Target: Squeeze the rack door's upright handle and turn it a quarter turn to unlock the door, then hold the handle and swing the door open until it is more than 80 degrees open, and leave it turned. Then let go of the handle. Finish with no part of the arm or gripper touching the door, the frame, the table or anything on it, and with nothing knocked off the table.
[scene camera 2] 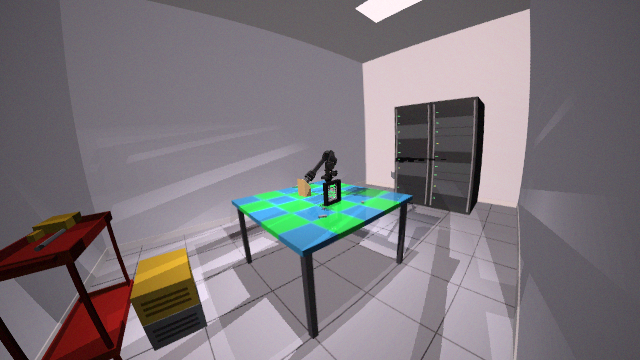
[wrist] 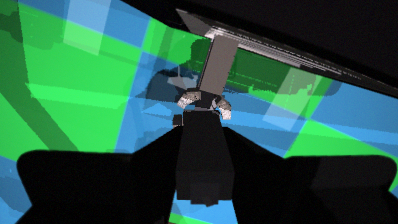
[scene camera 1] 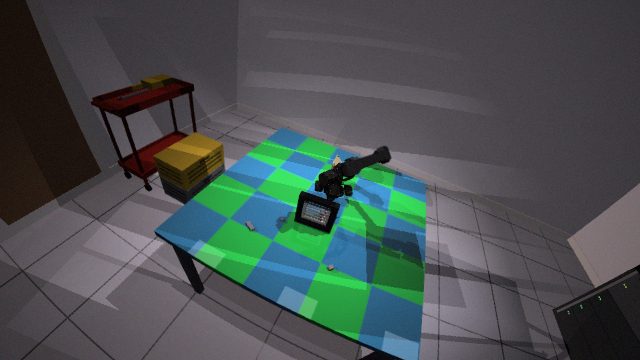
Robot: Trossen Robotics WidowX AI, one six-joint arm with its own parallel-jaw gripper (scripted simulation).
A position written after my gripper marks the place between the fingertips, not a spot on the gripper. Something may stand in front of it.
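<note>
My gripper is here in the picture, at (wrist: 202,133). And there is a rack door (wrist: 225,39), which I can see as well.
</note>
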